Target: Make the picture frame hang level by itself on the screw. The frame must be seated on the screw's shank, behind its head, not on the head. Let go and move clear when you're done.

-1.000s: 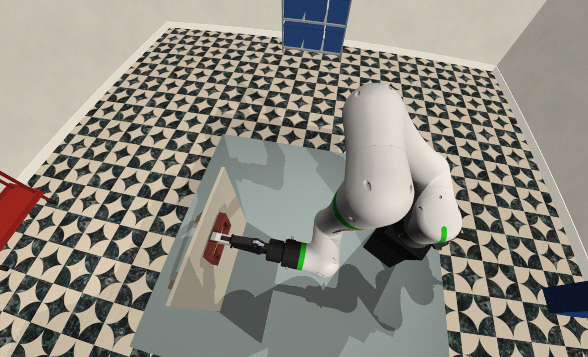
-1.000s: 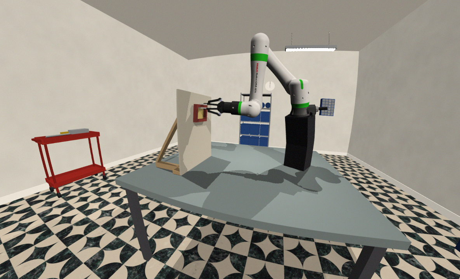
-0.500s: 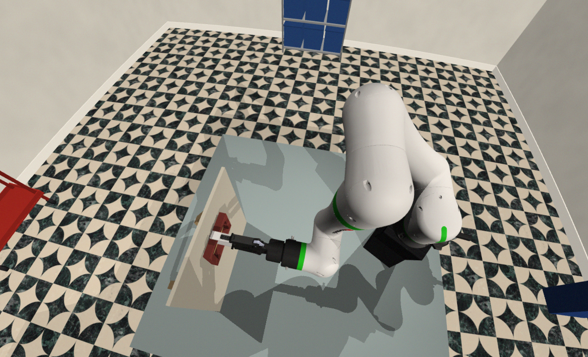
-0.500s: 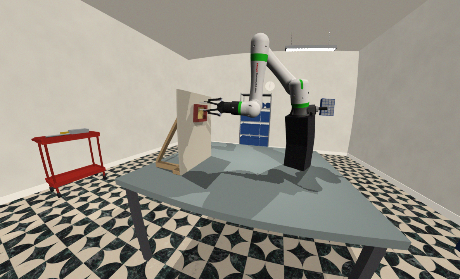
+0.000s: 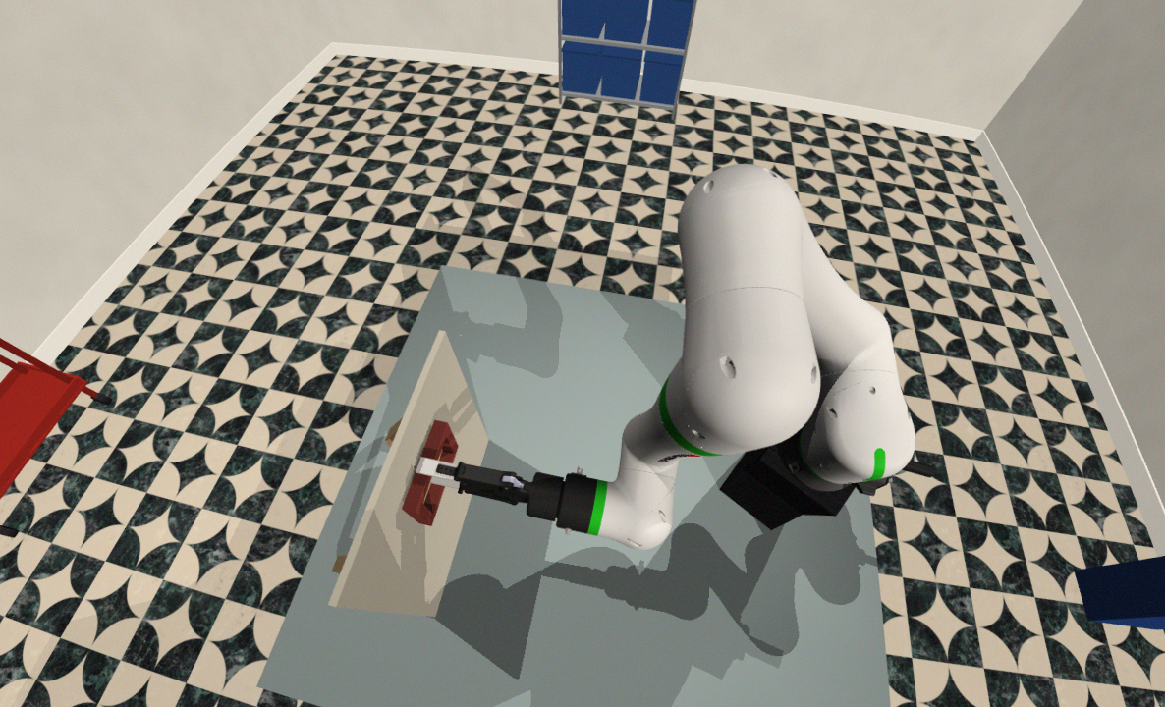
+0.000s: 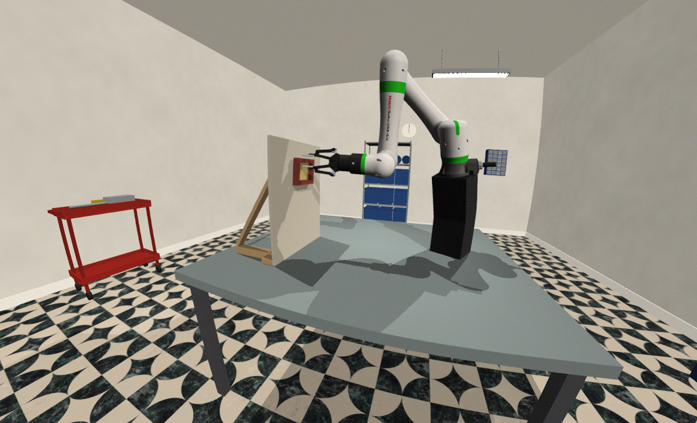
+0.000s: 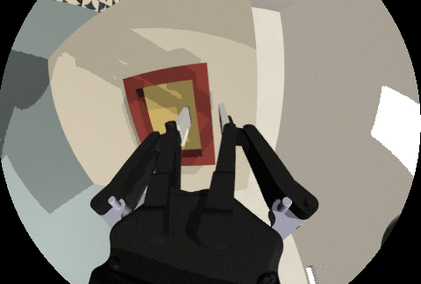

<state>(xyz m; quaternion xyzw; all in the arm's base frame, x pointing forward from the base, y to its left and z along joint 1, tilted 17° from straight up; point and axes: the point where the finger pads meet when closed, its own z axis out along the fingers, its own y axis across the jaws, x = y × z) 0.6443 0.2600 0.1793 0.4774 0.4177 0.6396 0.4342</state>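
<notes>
My hand is 4 cm short of the red picture frame and 5 cm above it. The rest, counted from my hand: beige board 5 cm ahead, 1 cm to the left, 18 cm below.
</notes>
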